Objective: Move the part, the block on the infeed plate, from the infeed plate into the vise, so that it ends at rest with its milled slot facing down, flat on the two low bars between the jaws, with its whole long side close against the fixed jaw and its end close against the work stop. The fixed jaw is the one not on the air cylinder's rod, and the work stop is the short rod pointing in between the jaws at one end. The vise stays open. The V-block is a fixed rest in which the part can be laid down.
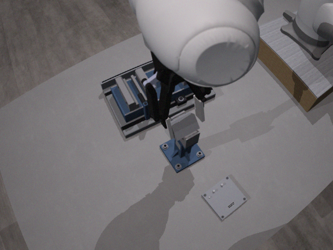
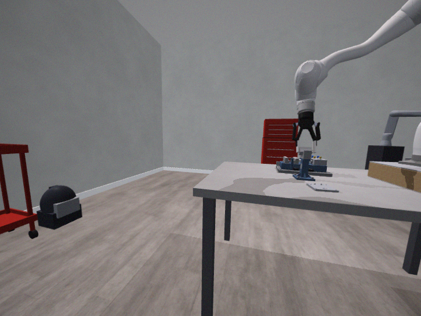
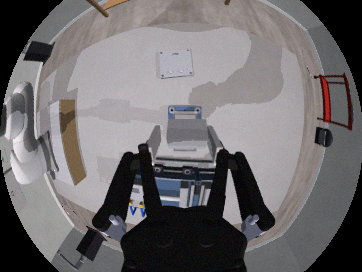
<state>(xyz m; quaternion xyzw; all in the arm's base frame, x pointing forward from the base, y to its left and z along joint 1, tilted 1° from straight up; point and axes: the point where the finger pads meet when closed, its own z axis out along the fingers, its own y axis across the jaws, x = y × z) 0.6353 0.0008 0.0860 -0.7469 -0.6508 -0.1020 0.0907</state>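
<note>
My gripper is now 2 cm above the part and 1 cm short of it. Round my hand: work stop (15 cm to the right, 8 cm below, 1 cm ahead); then moving jaw (19 cm to the right, 10 cm below, 3 cm behind); then blue post (13 cm to the right, 12 cm below, 2 cm ahead).
</note>
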